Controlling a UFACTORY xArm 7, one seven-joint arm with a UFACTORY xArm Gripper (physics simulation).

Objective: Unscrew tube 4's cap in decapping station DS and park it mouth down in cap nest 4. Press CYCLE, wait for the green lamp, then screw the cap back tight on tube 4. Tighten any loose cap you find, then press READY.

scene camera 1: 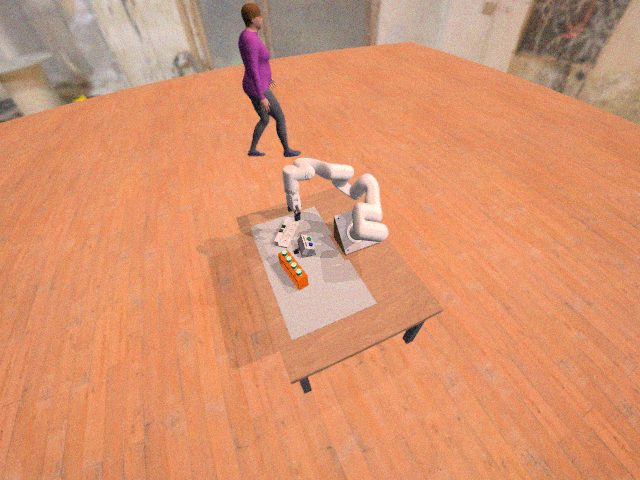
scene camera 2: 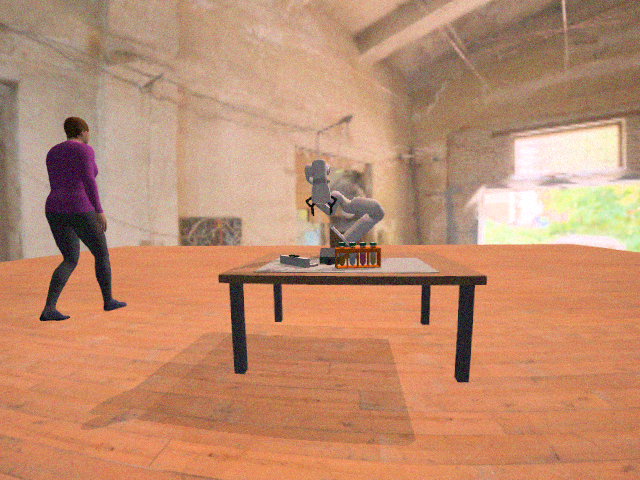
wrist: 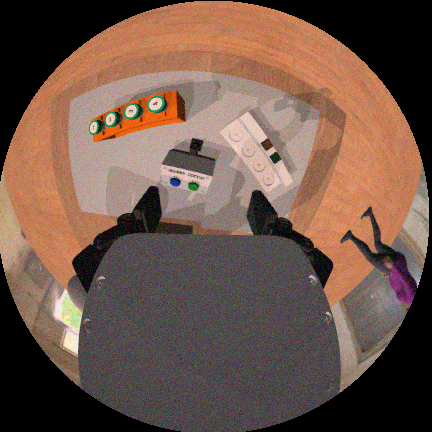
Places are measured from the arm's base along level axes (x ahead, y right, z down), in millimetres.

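Where they show: gripper, fingertip midpoint: [scene camera 1: 294, 215] [scene camera 2: 322, 215] [wrist: 204, 200]; arm's base at its link origin: [scene camera 2: 346, 241].
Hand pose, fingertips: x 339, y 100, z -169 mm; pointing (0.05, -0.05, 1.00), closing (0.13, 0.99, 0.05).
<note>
Each offset is from my fingertips to the top centre of the thing. "pt": to the spot under its first point. Level surfaces: height alone.
My gripper [scene camera 1: 296, 212] [scene camera 2: 321, 212] [wrist: 204, 200] is open and empty, high above the mat near the white nest block {dx +39, dy +124, dz +207 mm} [scene camera 1: 284, 235] [scene camera 2: 295, 260] [wrist: 250, 145]. Four round cap nests on it look empty. Its amber lamp {dx +74, dy +125, dz +207 mm} [wrist: 267, 144] and green lamp {dx +50, dy +157, dz +207 mm} [wrist: 275, 157] look dark. The orange rack {dx +88, dy -191, dz +157 mm} [scene camera 1: 302, 281] [scene camera 2: 357, 266] [wrist: 175, 117] holds upright tubes with green-rimmed caps. Tube 4's cap {dx +107, dy -115, dz +137 mm} [scene camera 1: 284, 252] [wrist: 156, 104] is at the end nearer the nests. The grey control box {dx -39, dy -43, dz +176 mm} [scene camera 1: 307, 249] [scene camera 2: 327, 255] [wrist: 187, 165] has a blue button {dx -59, dy -68, dz +185 mm} [wrist: 175, 182] and a green button {dx -63, dy -23, dz +185 mm} [wrist: 193, 186]. Cap tightness cannot be told.
A small black fixture {pt dx +27, dy -42, dz +251 mm} [scene camera 1: 296, 251] [wrist: 196, 145] stands beside the control box on the rack side. The grey mat {dz +260 mm} [scene camera 1: 330, 310] [scene camera 2: 408, 265] [wrist: 90, 175] lies on the wooden table [scene camera 1: 408, 299] [scene camera 2: 351, 279]. A person [scene camera 1: 255, 67] [scene camera 2: 71, 178] [wrist: 400, 280] stands on the floor away from the table.
</note>
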